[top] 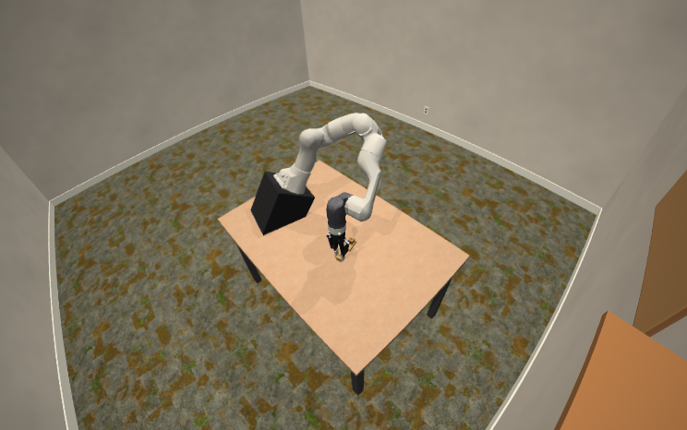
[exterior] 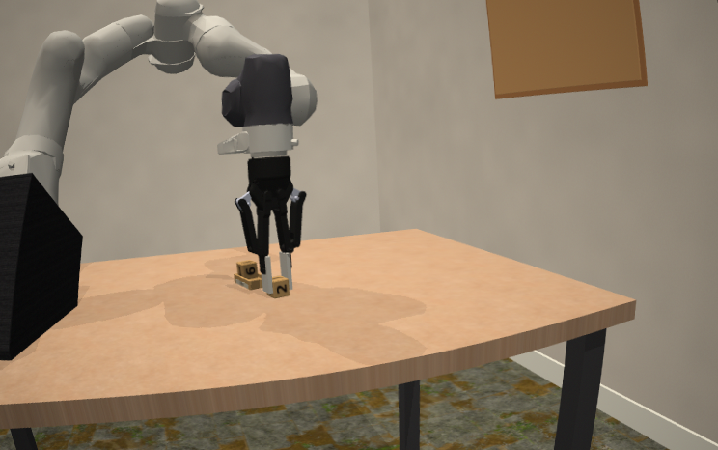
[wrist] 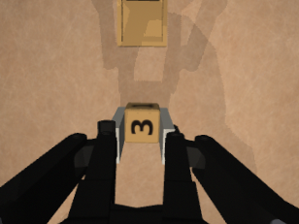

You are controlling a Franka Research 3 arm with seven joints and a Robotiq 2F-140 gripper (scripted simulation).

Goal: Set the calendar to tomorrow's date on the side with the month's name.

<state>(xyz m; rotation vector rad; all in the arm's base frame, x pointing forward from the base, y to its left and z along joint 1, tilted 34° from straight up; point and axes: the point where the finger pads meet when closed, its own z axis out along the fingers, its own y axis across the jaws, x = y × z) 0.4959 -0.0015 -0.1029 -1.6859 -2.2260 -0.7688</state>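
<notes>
Right now the cube is 120 mm to the left of my hand, 40 mm behind it and 20 mm below it. Also, from my hand: wooden calendar tray: 100 mm to the left, 40 mm behind, 30 mm below.
</notes>
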